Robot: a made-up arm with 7 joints. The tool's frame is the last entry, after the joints.
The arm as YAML. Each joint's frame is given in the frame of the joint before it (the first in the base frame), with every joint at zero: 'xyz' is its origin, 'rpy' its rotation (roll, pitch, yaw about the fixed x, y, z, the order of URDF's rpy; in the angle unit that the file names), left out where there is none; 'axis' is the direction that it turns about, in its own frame. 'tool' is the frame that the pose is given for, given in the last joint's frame.
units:
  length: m
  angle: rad
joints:
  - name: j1
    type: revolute
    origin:
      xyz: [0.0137, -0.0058, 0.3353]
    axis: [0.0, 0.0, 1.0]
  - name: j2
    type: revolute
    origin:
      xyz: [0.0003, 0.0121, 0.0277]
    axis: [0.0, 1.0, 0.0]
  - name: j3
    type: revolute
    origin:
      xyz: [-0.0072, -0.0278, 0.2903]
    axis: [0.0, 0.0, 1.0]
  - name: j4
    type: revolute
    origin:
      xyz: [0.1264, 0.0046, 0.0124]
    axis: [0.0, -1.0, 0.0]
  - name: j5
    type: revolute
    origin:
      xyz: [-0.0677, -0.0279, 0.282]
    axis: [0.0, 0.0, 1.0]
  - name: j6
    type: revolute
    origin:
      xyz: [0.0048, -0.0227, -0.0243]
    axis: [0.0, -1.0, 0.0]
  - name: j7
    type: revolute
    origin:
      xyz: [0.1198, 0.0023, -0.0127]
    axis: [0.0, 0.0, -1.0]
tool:
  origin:
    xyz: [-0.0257, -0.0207, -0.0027]
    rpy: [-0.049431, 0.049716, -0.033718]
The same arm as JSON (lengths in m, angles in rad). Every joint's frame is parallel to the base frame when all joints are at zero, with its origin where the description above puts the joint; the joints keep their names.
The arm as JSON. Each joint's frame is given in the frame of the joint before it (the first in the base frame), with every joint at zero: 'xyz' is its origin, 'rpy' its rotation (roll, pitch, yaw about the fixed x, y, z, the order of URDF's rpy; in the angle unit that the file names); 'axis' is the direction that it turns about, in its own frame. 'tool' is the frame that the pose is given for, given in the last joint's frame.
{
  "units": {
    "length": "m",
    "angle": "rad"
  },
  "joints": [
    {
      "name": "j1",
      "type": "revolute",
      "origin": {
        "xyz": [
          0.0137,
          -0.0058,
          0.3353
        ],
        "rpy": [
          0.0,
          0.0,
          0.0
        ]
      },
      "axis": [
        0.0,
        0.0,
        1.0
      ]
    },
    {
      "name": "j2",
      "type": "revolute",
      "origin": {
        "xyz": [
          0.0003,
          0.0121,
          0.0277
        ],
        "rpy": [
          0.0,
          0.0,
          0.0
        ]
      },
      "axis": [
        0.0,
        1.0,
        0.0
      ]
    },
    {
      "name": "j3",
      "type": "revolute",
      "origin": {
        "xyz": [
          -0.0072,
          -0.0278,
          0.2903
        ],
        "rpy": [
          0.0,
          0.0,
          0.0
        ]
      },
      "axis": [
        0.0,
        0.0,
        1.0
      ]
    },
    {
      "name": "j4",
      "type": "revolute",
      "origin": {
        "xyz": [
          0.1264,
          0.0046,
          0.0124
        ],
        "rpy": [
          0.0,
          0.0,
          0.0
        ]
      },
      "axis": [
        0.0,
        -1.0,
        0.0
      ]
    },
    {
      "name": "j5",
      "type": "revolute",
      "origin": {
        "xyz": [
          -0.0677,
          -0.0279,
          0.282
        ],
        "rpy": [
          0.0,
          0.0,
          0.0
        ]
      },
      "axis": [
        0.0,
        0.0,
        1.0
      ]
    },
    {
      "name": "j6",
      "type": "revolute",
      "origin": {
        "xyz": [
          0.0048,
          -0.0227,
          -0.0243
        ],
        "rpy": [
          0.0,
          0.0,
          0.0
        ]
      },
      "axis": [
        0.0,
        -1.0,
        0.0
      ]
    },
    {
      "name": "j7",
      "type": "revolute",
      "origin": {
        "xyz": [
          0.1198,
          0.0023,
          -0.0127
        ],
        "rpy": [
          0.0,
          0.0,
          0.0
        ]
      },
      "axis": [
        0.0,
        0.0,
        -1.0
      ]
    }
  ],
  "tool": {
    "origin": {
      "xyz": [
        -0.0257,
        -0.0207,
        -0.0027
      ],
      "rpy": [
        -0.0494,
        0.0497,
        -0.0337
      ]
    }
  }
}

